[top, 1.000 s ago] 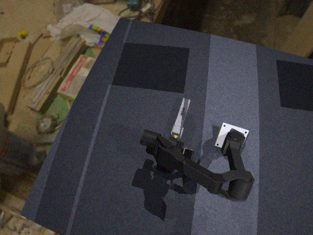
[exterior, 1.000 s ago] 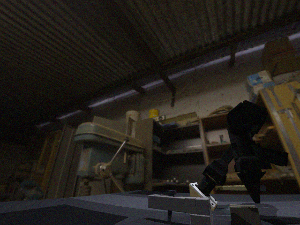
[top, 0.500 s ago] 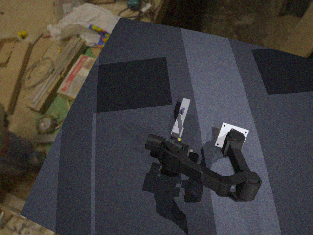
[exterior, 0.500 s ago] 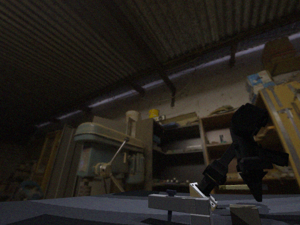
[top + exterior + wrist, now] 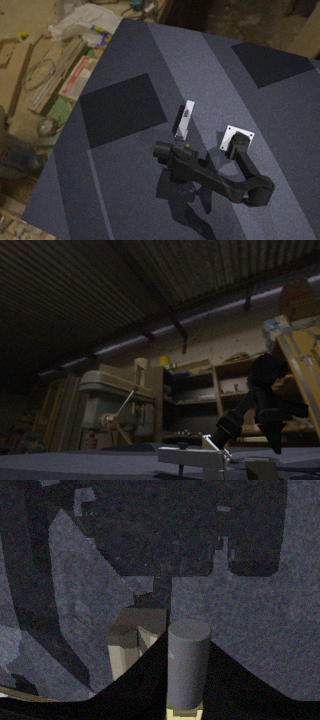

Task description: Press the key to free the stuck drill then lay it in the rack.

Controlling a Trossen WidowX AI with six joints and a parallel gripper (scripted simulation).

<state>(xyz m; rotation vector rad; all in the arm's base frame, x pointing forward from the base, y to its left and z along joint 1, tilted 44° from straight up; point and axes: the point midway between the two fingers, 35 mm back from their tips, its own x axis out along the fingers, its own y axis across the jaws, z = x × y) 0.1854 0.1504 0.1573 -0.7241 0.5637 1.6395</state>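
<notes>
Right now the tan rack is 50 mm to the right of my gripper tip, 40 mm below it and 20 mm behind it. From my gripper tip the other things lie so: grey block: 200 mm to the right, 80 mm ahead, 20 mm below; dark peg: 230 mm to the right, 80 mm ahead, 10 mm below.
</notes>
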